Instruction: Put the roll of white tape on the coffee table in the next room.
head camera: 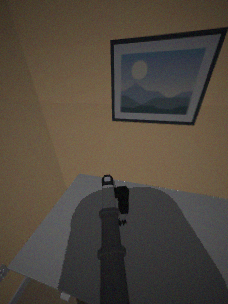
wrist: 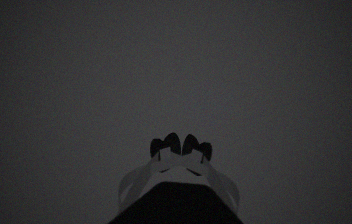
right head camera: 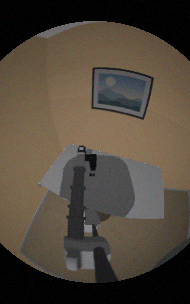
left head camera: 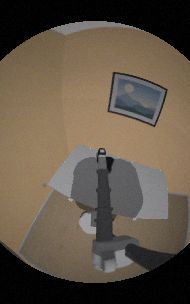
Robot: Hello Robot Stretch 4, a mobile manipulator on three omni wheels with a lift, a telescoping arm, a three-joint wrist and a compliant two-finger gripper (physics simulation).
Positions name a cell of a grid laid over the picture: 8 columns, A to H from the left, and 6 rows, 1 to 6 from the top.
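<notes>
A framed mountain picture is visible at (right head camera: F2) and (left head camera: F2). A grey desk appears at (head camera: F5), (wrist: C3), (right head camera: F4) and (left head camera: F4). My gripper (wrist: E4) is visible too.
</notes>
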